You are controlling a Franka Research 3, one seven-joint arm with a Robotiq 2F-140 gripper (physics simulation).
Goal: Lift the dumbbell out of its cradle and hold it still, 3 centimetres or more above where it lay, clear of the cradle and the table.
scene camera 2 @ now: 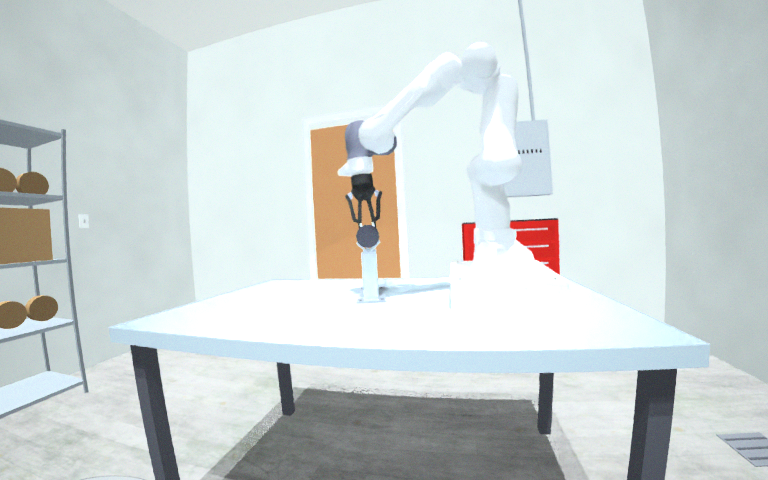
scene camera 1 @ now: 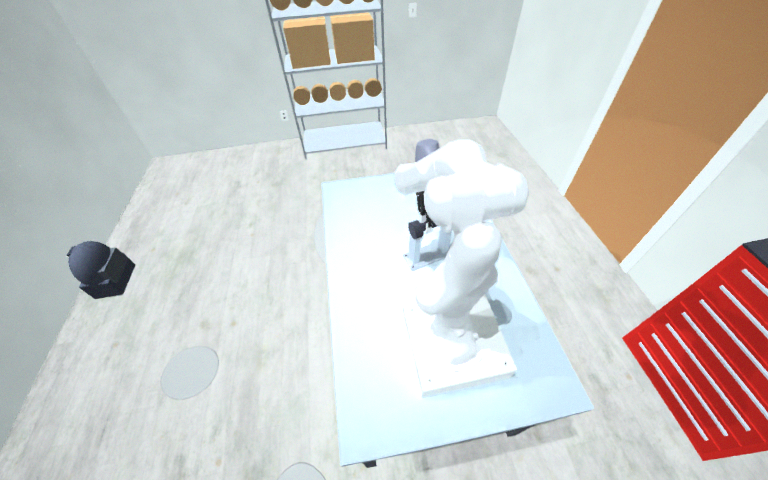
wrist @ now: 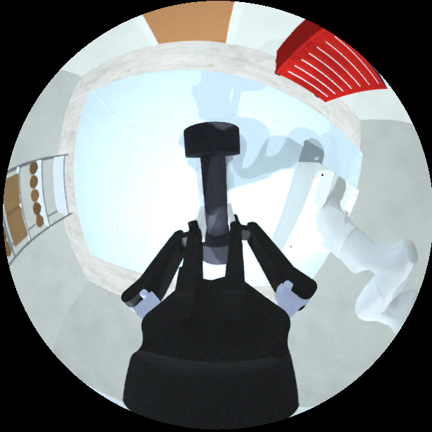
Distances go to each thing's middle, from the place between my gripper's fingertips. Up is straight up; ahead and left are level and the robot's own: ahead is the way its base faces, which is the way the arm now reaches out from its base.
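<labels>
The pale cradle (scene camera 2: 370, 293) is 10 cm below my hand, 1 cm ahead of it and 3 cm to the right of it. As for the dark dumbbell (wrist: 211, 140), I find it 2 cm above my hand, 3 cm to the right of it and 1 cm ahead of it.
</labels>
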